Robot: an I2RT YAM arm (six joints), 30 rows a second.
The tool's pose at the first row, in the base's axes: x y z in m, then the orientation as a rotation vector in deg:
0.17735 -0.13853 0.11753 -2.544 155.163 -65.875
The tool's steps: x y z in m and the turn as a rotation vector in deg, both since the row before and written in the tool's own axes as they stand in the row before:
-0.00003 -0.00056 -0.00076 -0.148 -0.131 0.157
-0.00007 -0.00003 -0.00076 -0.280 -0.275 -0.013
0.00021 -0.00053 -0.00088 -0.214 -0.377 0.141
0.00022 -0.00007 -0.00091 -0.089 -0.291 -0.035
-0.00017 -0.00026 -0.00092 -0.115 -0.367 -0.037
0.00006 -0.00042 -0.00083 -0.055 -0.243 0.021
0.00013 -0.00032 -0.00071 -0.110 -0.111 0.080
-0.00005 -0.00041 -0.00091 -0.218 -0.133 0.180
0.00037 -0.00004 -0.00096 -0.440 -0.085 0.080
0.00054 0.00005 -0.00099 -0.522 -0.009 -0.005
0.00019 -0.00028 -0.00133 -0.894 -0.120 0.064
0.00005 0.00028 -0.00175 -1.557 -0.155 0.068
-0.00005 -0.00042 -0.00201 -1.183 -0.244 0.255
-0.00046 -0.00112 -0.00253 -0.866 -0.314 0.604
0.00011 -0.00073 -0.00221 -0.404 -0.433 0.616
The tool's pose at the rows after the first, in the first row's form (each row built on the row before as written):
0.17720 -0.13838 0.11845 -2.426 155.091 -65.589
0.17712 -0.13786 0.11900 -2.639 155.018 -65.125
0.17671 -0.13764 0.11994 -2.690 154.773 -64.675
0.17630 -0.13708 0.12057 -2.912 154.579 -64.471
0.17626 -0.13660 0.12141 -3.182 154.334 -64.208
0.17600 -0.13633 0.12226 -3.295 154.147 -64.050
0.17570 -0.13608 0.12295 -3.266 154.091 -63.844
0.17552 -0.13573 0.12387 -3.132 154.051 -63.457
0.17494 -0.13514 0.12448 -3.145 154.204 -62.818
0.17419 -0.13449 0.12502 -3.246 154.490 -62.117
0.17368 -0.13381 0.12610 -3.376 154.861 -60.860
0.17324 -0.13244 0.12714 -3.633 155.543 -58.694
0.17279 -0.13145 0.12888 -3.613 155.880 -56.950
0.17258 -0.13066 0.13156 -3.094 155.894 -55.519
0.17189 -0.12988 0.13364 -2.532 155.557 -54.680

